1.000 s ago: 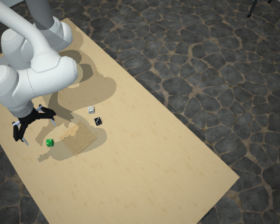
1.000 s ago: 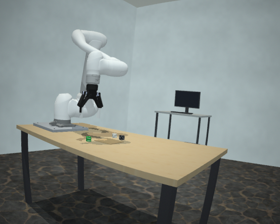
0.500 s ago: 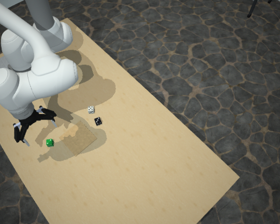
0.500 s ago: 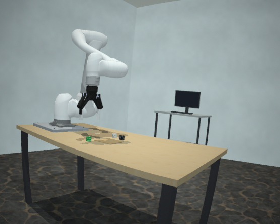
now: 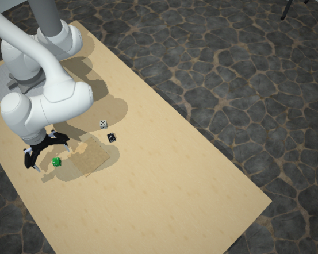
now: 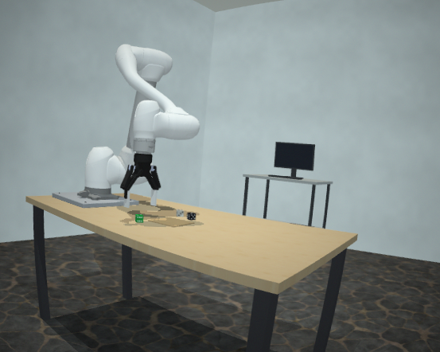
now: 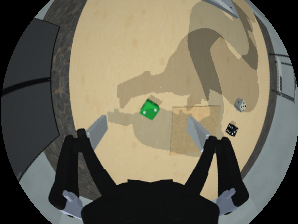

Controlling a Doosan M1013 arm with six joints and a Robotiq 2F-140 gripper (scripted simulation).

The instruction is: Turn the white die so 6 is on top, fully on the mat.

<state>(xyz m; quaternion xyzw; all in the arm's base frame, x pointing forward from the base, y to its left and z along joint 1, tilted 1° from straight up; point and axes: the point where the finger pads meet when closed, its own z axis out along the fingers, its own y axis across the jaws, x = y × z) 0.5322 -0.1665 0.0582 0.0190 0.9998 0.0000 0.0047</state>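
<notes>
Now: hand 26 cm to the right of the black die, 6 cm short of it and 6 cm above it. From my hand the other things lie so: green die 6 cm below, 1 cm to the left, 1 cm behind; then tan mat 13 cm to the left, 7 cm below, 6 cm ahead; then white die 28 cm to the left, 6 cm below, 2 cm behind.
</notes>
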